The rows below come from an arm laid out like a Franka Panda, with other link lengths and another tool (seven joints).
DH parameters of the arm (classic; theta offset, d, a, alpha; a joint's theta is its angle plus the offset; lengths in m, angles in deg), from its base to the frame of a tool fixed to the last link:
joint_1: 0 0.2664 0 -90
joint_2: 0 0 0 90
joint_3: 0 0.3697 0.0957 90
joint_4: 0 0 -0.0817 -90
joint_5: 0 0.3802 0 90
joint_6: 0 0 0.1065 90
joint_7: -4.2 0.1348 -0.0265 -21
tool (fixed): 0 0.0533 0 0
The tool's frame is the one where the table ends.
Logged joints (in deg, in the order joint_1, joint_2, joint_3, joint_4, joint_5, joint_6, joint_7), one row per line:
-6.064 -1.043 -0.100 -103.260 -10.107 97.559 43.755
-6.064 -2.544 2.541 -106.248 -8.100 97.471 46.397
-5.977 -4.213 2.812 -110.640 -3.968 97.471 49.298
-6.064 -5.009 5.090 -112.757 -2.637 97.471 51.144
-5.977 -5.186 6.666 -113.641 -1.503 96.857 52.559
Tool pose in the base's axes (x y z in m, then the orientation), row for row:
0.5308 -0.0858 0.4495 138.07 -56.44 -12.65
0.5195 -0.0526 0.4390 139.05 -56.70 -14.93
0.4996 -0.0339 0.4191 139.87 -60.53 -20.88
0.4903 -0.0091 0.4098 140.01 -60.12 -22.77
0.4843 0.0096 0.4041 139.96 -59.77 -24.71
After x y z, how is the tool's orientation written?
As a rotation vector, in degrees.
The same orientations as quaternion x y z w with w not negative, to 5 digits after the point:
0.89027 -0.36392 -0.08157 0.26138
0.89189 -0.36368 -0.09576 0.25117
0.88564 -0.38327 -0.13221 0.22640
0.88560 -0.38028 -0.14403 0.22441
0.88482 -0.37786 -0.15622 0.22341

